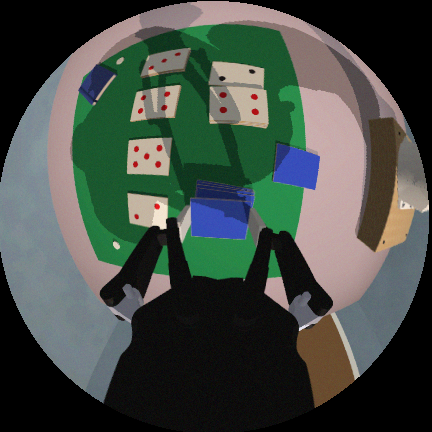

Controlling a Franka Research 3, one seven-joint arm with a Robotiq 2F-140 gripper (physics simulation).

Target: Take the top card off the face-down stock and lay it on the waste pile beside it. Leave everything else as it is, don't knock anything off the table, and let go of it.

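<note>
My gripper [219,214] is shut on a blue-backed card [219,218], held by its left and right edges. The held card covers the front of a pile of blue-backed cards [215,189], whose several stepped edges show just behind it; the gap between them is hard to tell. Another blue-backed card or pile [296,167] lies to the right, across the mat's right edge. A face-up pile with four red pips [239,105] lies farther back, touching or overlapping a card with two black pips [236,74]. Which pile is the stock and which the waste, I cannot tell.
Face-up cards with two [141,210], five [149,156], four [155,103] and three red pips [166,62] form a column on the left of the green mat [105,200]. A dark blue box or pack [97,83] lies at the back left. A wooden block [376,180] stands at the right.
</note>
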